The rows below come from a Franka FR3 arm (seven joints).
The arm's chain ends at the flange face. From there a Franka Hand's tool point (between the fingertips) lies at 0.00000 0.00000 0.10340 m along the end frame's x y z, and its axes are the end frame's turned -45 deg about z.
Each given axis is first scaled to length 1.
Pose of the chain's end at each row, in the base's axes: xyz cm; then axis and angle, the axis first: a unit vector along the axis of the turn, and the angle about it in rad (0 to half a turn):
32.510, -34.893, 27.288, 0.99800, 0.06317, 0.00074, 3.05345
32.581, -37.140, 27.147, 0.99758, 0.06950, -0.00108, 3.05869
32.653, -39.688, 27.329, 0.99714, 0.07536, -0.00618, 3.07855
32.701, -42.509, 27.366, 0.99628, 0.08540, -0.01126, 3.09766
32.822, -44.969, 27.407, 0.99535, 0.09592, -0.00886, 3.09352
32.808, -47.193, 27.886, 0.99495, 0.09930, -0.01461, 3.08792
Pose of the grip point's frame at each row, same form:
32.583, -35.800, 16.988, 0.89774, 0.44022, -0.01619, 3.05960
32.618, -37.996, 16.843, 0.89492, 0.44590, -0.01687, 3.06583
32.575, -40.347, 17.010, 0.89227, 0.45115, -0.01777, 3.08808
32.508, -42.981, 17.039, 0.88766, 0.46011, -0.01881, 3.10962
32.687, -45.481, 17.081, 0.88278, 0.46947, -0.01738, 3.10396
32.563, -47.775, 17.565, 0.88106, 0.47241, -0.02377, 3.10319

